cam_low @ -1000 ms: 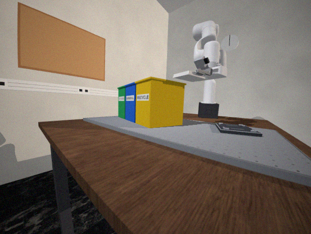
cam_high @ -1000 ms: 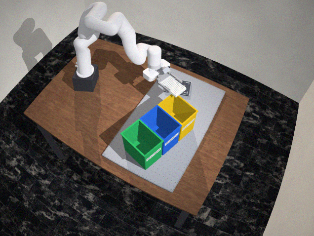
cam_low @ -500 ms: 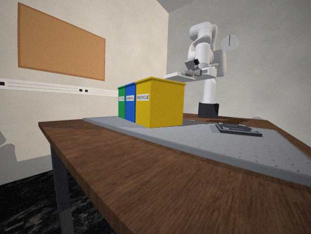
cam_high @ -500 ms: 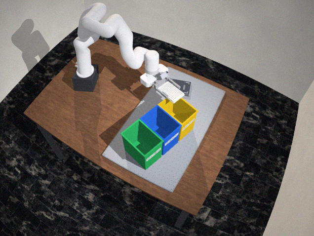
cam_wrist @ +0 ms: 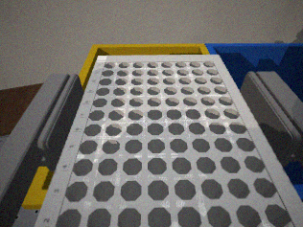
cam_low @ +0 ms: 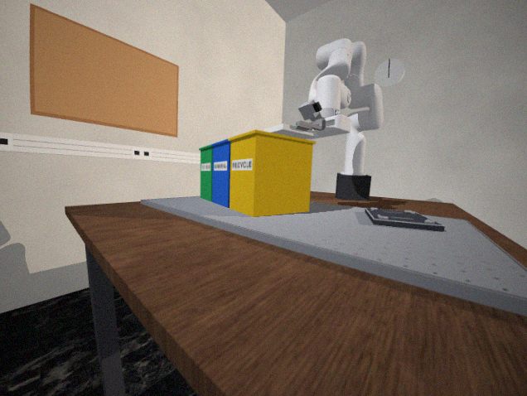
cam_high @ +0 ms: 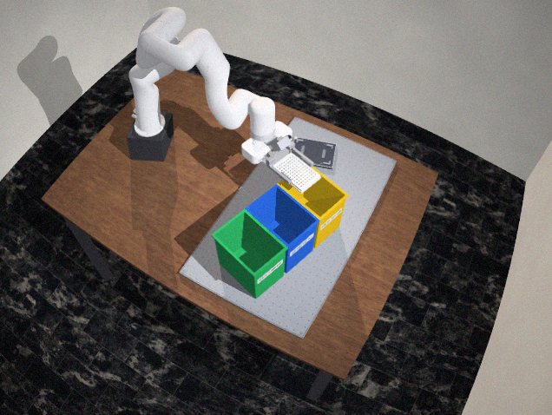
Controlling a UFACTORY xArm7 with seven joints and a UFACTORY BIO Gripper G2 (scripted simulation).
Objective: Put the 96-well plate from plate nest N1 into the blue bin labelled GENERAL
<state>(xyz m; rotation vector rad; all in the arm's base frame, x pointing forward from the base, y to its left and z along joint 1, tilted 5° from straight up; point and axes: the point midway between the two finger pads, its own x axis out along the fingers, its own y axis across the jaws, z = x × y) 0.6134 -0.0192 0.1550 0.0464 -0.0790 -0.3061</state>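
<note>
Right now the blue general bin is 3 cm ahead of my hand, 14 cm to the right of it and 13 cm below it. From my hand the other things lie so: green bin: 1 cm behind, 26 cm to the right, 13 cm below; white 96-well plate: 1 cm below; yellow recycle bin: 7 cm ahead, 1 cm to the right, 13 cm below.
</note>
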